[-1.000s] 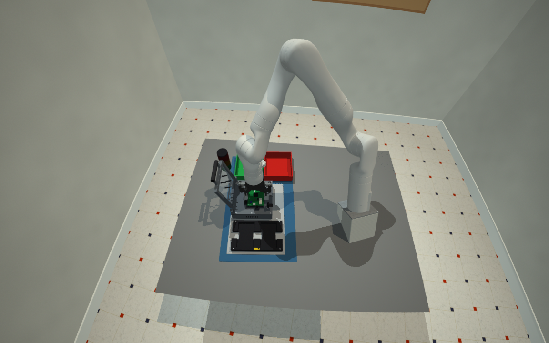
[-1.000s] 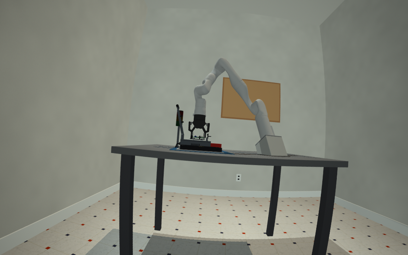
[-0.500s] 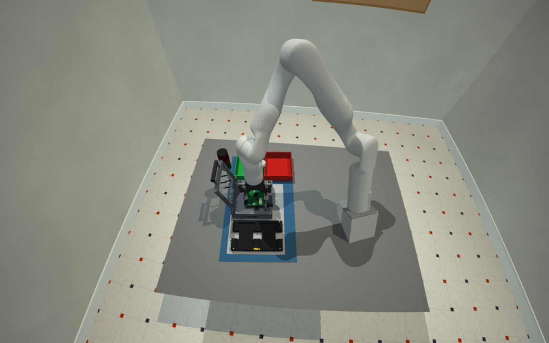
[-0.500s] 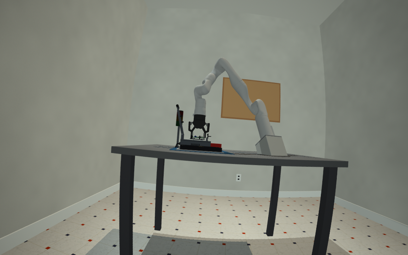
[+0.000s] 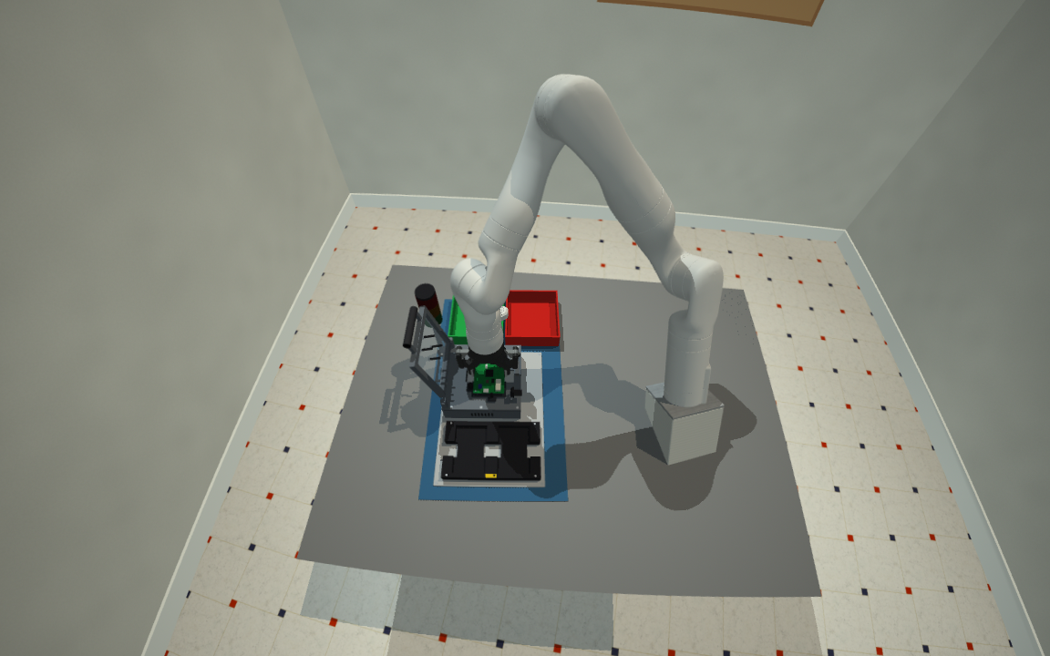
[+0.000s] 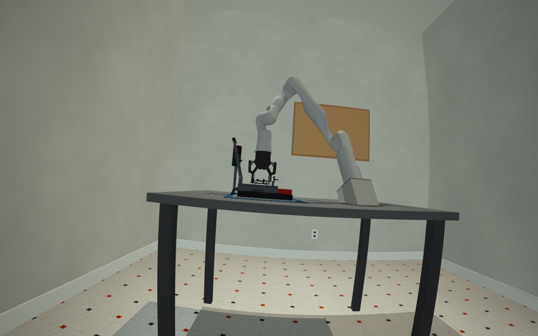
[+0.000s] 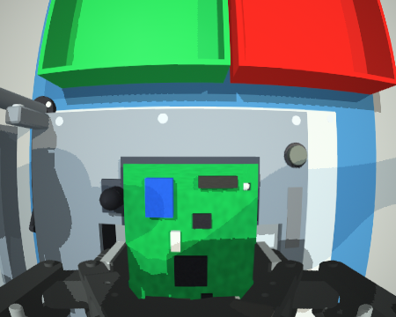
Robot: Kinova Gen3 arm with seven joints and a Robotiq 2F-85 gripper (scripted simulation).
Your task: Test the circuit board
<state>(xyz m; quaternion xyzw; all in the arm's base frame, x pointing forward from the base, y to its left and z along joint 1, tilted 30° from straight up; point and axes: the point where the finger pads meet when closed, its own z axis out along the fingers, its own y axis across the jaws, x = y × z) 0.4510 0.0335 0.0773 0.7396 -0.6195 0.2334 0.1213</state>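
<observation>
Right now my hand is right at the green circuit board. Also, from my hand: green bin 7 cm ahead, 19 cm to the right, 7 cm below; then red bin 8 cm behind, 21 cm to the right, 7 cm below; then tester lid 12 cm ahead, 2 cm to the left, 10 cm above.
</observation>
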